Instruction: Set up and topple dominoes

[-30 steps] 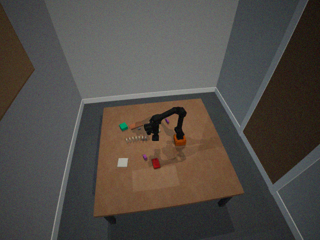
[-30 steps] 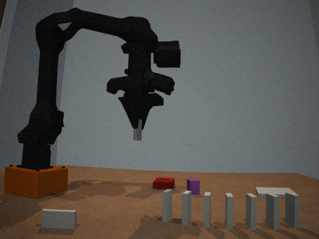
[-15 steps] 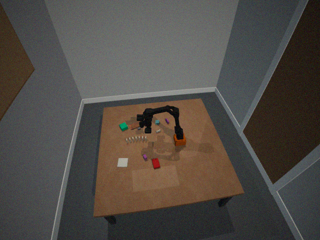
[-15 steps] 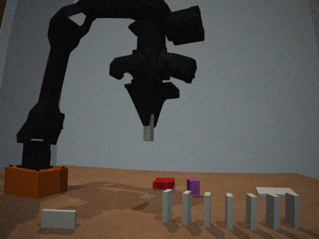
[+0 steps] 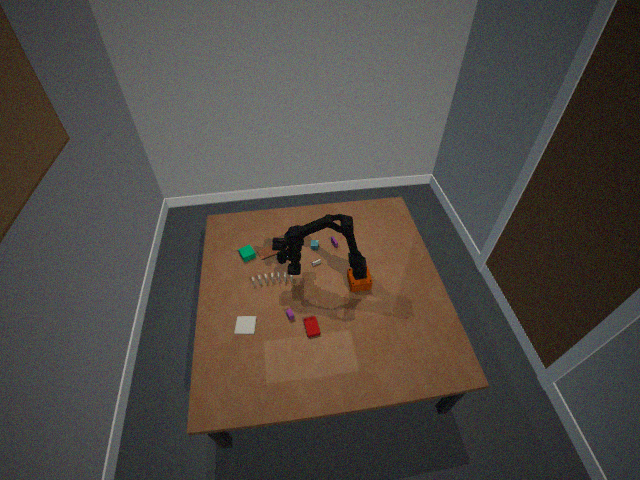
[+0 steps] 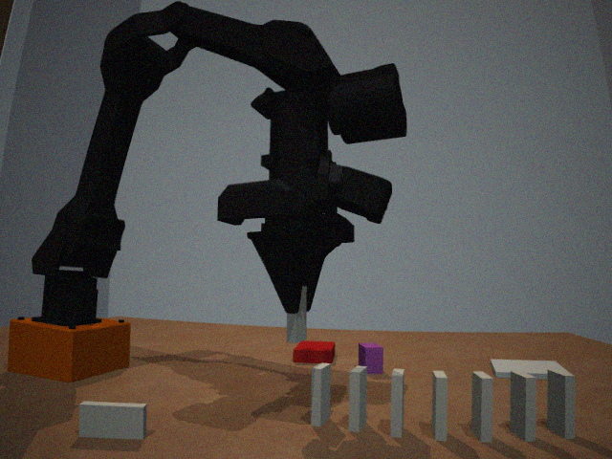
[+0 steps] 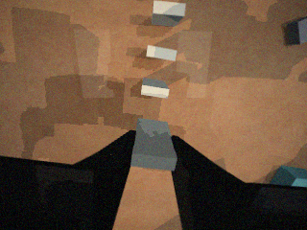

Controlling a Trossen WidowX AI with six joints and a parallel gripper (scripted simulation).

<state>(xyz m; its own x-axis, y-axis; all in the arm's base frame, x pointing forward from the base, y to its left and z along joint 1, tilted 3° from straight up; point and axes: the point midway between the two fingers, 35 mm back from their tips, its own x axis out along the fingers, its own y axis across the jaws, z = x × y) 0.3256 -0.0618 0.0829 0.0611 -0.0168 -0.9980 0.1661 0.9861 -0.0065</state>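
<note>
The teal cube is 140 mm behind my gripper tip, 230 mm to the right of it and 80 mm below it. From my gripper tip the other things lie so: small grey piece (80 mm ahead, 170 mm to the right, 90 mm below); then orange slab (120 mm ahead, 230 mm to the right, 90 mm below); then purple cube (60 mm ahead, 220 mm to the left, 80 mm below).
</note>
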